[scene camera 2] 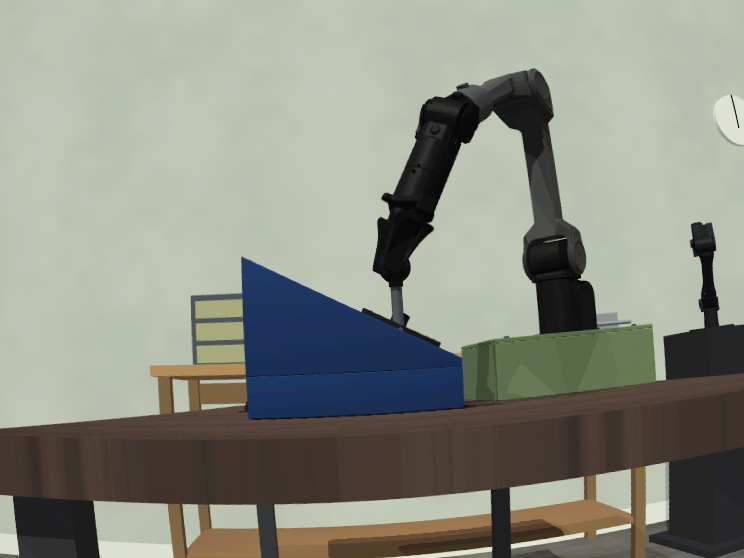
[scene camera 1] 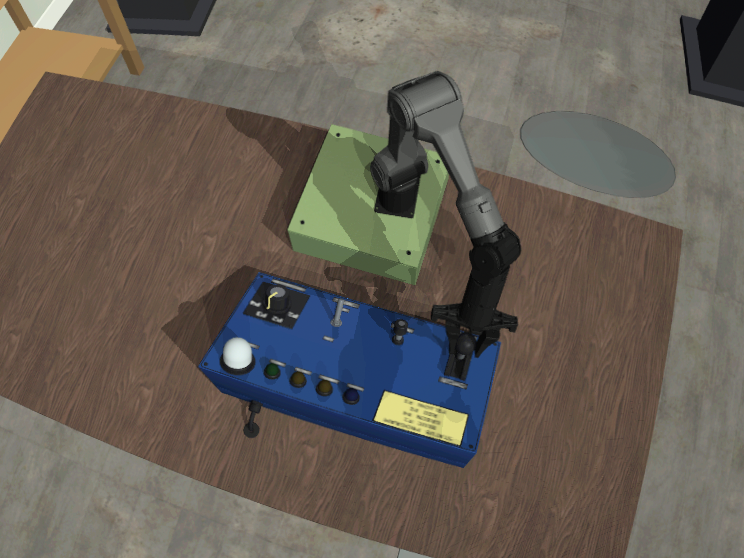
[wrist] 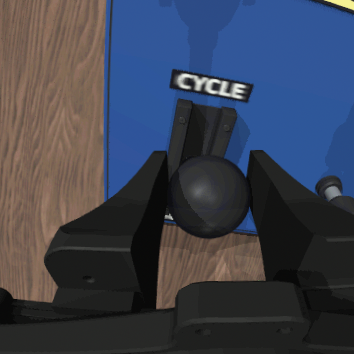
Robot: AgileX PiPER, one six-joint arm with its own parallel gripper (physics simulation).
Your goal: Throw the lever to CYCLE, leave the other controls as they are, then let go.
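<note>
The lever's black ball knob [scene camera 1: 465, 344] [scene camera 2: 402, 270] [wrist: 209, 200] sits on a grey shaft [scene camera 2: 396, 303] that stands nearly upright in the side view. The shaft rises from a black slotted guide [scene camera 1: 457, 368] [wrist: 181, 131] on the blue console [scene camera 1: 372, 366] [scene camera 2: 336, 354] [wrist: 145, 60]. The CYCLE label [scene camera 1: 453, 382] [wrist: 211, 85] lies past the guide's far end in the wrist view; the ball is away from it, towards the opposite end, where a label is mostly hidden. My gripper [scene camera 1: 465, 349] [scene camera 2: 393, 269] [wrist: 207, 166] is shut on the ball, a finger against each side.
The console also bears a small black switch [scene camera 1: 399, 330] [wrist: 330, 187] beside the lever, a grey toggle [scene camera 1: 338, 313], a rotary knob [scene camera 1: 277, 296], a white dome [scene camera 1: 237, 353], several coloured lamps and a yellow card [scene camera 1: 420, 418]. The green base block [scene camera 1: 354, 240] [scene camera 2: 564, 363] stands behind the console.
</note>
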